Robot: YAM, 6 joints.
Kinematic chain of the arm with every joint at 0, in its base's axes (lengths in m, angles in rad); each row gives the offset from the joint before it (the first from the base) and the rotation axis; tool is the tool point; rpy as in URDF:
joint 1: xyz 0 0 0.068 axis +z
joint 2: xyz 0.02 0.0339 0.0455 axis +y
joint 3: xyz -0.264 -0.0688 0 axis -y
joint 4: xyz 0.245 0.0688 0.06 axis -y
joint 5: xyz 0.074 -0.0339 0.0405 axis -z
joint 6: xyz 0.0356 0 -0.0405 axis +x
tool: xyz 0 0 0 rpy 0 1.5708 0
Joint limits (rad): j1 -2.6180..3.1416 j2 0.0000..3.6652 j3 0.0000..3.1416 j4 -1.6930..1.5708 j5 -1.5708..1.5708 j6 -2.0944..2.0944
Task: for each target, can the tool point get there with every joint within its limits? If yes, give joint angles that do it. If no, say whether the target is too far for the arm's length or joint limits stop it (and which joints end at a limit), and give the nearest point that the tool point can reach.
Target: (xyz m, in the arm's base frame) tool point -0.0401 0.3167 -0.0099
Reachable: yes | joints 1.7679 2.3211 0.6824 0.9029 0.6927 -0.4043
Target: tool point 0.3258 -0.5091 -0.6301
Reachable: no: too far | nearest point 0.2321 -0.3627 -0.3313 | short by 0.346 m
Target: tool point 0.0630 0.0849 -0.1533
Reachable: yes | joints 0.6351 3.2161 1.0344 -0.8281 -1.0555 1.5520
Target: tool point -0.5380 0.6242 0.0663
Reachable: no: too far | nearest point -0.4209 0.4884 0.0768 | short by 0.180 m
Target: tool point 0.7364 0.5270 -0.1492
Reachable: no: too far | nearest point 0.5042 0.3608 -0.0645 | short by 0.298 m
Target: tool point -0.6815 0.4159 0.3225
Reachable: no: too far | nearest point -0.5330 0.3253 0.2758 | short by 0.180 m
